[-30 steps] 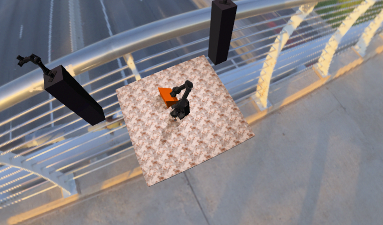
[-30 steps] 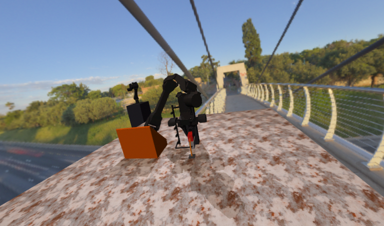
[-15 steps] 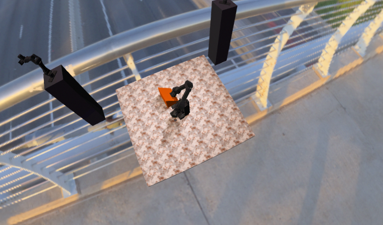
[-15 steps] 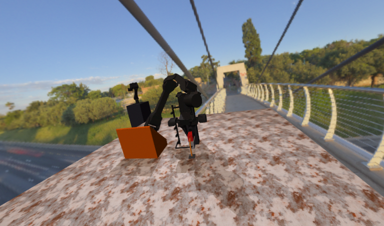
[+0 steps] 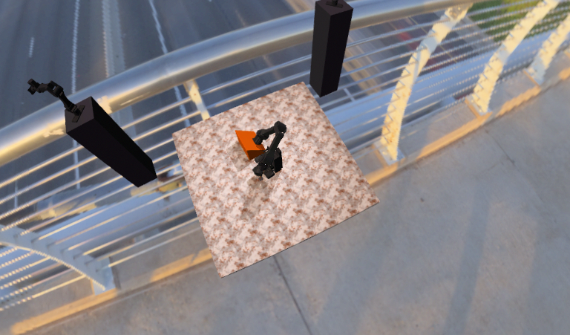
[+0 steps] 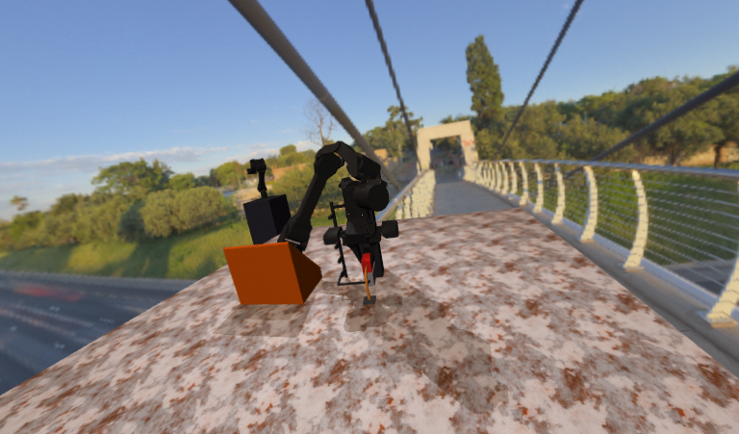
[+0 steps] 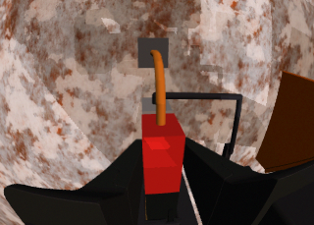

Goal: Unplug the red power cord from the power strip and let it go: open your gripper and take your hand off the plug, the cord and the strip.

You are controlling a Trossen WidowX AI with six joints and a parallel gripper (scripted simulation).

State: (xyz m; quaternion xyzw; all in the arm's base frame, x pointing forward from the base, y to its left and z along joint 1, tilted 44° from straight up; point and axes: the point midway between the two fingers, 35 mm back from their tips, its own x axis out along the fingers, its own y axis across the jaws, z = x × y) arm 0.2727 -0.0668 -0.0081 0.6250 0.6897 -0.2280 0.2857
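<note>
Now: gripper tip 30 mm to the right of the red plug and 10 mm past it.
</note>
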